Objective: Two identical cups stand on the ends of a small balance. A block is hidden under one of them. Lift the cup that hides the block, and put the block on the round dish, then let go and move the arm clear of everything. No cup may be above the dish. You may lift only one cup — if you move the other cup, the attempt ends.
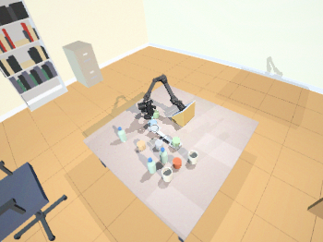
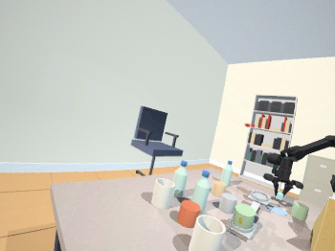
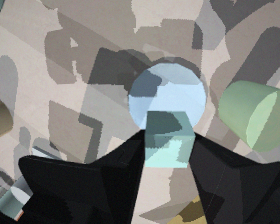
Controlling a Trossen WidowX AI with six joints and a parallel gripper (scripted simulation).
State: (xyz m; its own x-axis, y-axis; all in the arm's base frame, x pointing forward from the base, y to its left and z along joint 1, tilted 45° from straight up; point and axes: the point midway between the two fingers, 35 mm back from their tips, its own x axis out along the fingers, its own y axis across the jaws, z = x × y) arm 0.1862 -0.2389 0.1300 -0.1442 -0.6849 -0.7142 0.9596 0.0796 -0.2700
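The light blue round dish is 1 cm behind my gripper tip, 1 cm to the right of it and 8 cm below it. Round my gripper tip: tan cup: 31 cm ahead, 12 cm to the left, 4 cm below; block: 1 cm above; grey cup: 23 cm ahead, 23 cm to the left, 4 cm below.
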